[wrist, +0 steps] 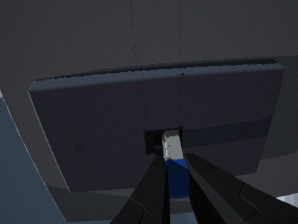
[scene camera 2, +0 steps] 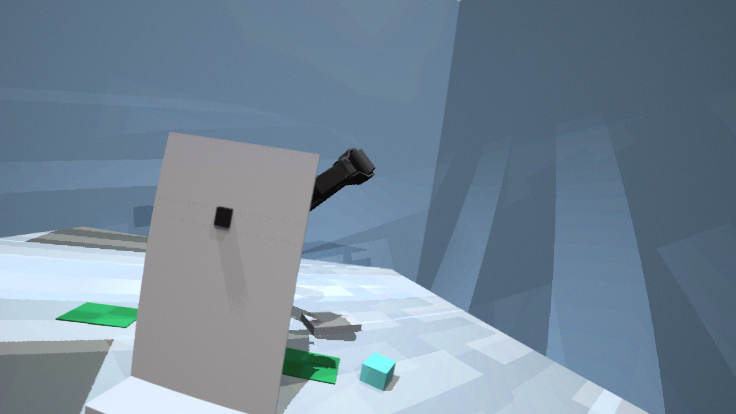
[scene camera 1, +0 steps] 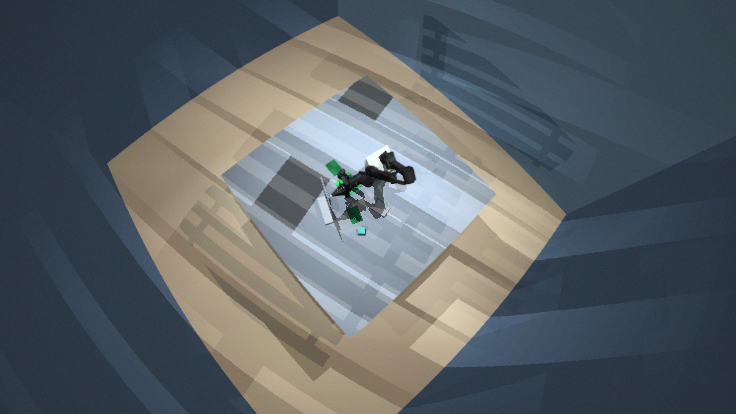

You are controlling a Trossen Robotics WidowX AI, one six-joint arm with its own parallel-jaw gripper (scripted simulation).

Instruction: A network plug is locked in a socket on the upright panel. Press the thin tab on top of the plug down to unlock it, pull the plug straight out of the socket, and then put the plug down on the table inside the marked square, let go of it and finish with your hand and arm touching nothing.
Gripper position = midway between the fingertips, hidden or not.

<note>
I see my gripper [wrist: 173,164], a blue plug [wrist: 178,176], a flat grey piece [scene camera 2: 318,323] and a grey panel [scene camera 2: 228,227].
Scene camera 2 misses the blue plug, which is hidden by the grey panel. The wrist view misses the flat grey piece: it is out of frame.
</note>
